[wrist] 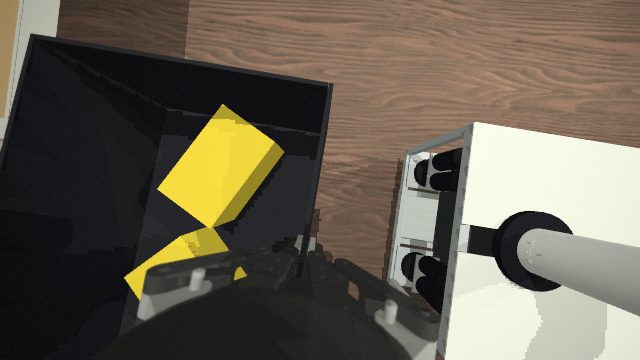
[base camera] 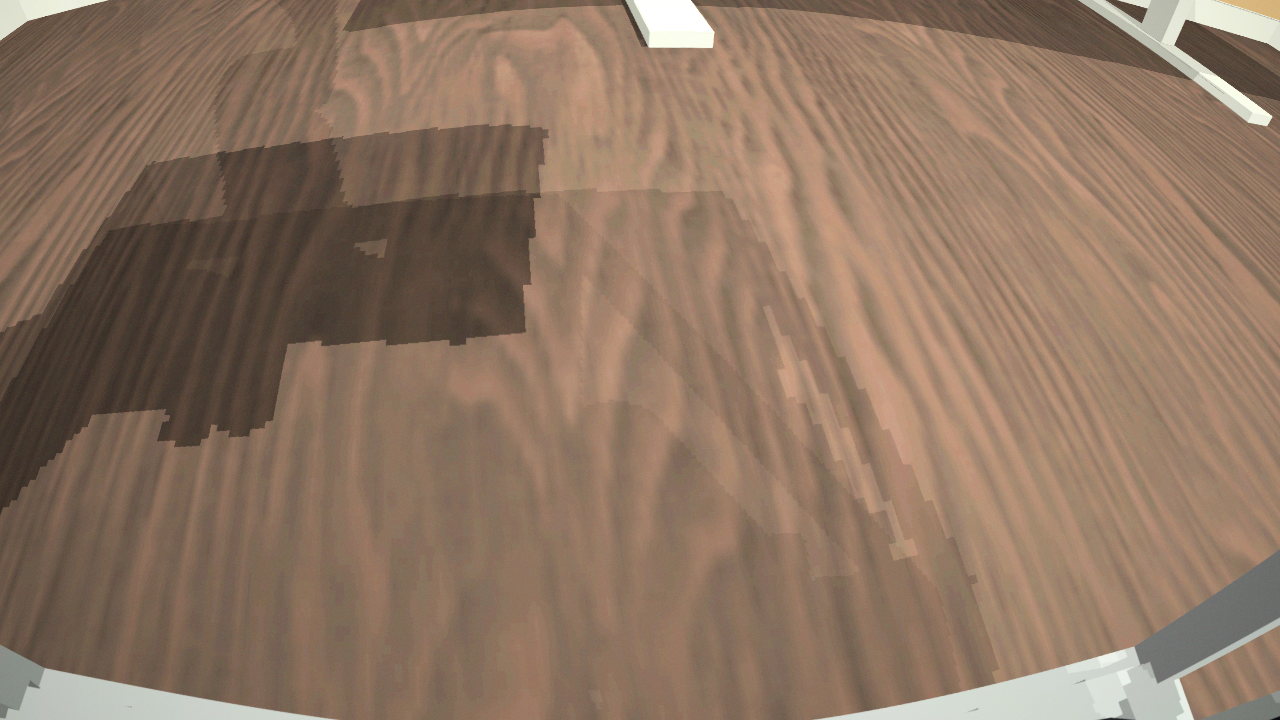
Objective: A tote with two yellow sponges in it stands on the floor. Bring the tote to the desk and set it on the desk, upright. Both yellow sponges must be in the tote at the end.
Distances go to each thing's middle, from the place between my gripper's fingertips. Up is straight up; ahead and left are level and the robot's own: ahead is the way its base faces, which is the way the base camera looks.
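Dark tote (wrist: 98, 128): 20 mm left of my hand, 100 mm ahead of it, 10 mm above it.
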